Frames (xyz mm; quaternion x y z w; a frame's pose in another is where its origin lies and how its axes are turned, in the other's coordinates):
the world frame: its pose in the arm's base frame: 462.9 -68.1 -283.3 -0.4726 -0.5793 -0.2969 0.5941
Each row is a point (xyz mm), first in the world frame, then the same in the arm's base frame.
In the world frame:
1: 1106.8 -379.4 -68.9
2: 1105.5 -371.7 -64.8
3: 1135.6 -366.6 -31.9
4: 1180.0 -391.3 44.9
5: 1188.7 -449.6 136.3
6: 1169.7 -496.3 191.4
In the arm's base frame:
1: 318.3 -58.0 879.7
2: 323.3 -51.6 876.3
3: 319.1 -14.0 900.5
4: 272.3 54.9 939.9
5: 183.9 117.3 950.2
6: 116.5 145.9 935.5

